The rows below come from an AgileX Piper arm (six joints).
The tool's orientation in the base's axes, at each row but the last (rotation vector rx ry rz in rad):
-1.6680 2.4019 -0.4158
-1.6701 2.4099 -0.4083
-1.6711 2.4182 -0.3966
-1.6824 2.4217 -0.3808
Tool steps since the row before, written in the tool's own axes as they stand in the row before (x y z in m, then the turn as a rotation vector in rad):
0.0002 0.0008 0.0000 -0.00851 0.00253 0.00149
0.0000 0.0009 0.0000 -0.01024 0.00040 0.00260
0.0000 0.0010 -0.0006 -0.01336 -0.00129 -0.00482
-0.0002 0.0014 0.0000 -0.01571 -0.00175 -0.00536
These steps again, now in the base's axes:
-0.0008 0.0001 -0.0003 0.00120 0.00862 -0.00229
-0.0008 0.0003 -0.0003 0.00404 0.00940 -0.00267
-0.0011 0.0004 0.0003 0.00448 0.01263 0.00489
-0.0012 0.0007 -0.0004 0.00556 0.01474 0.00552

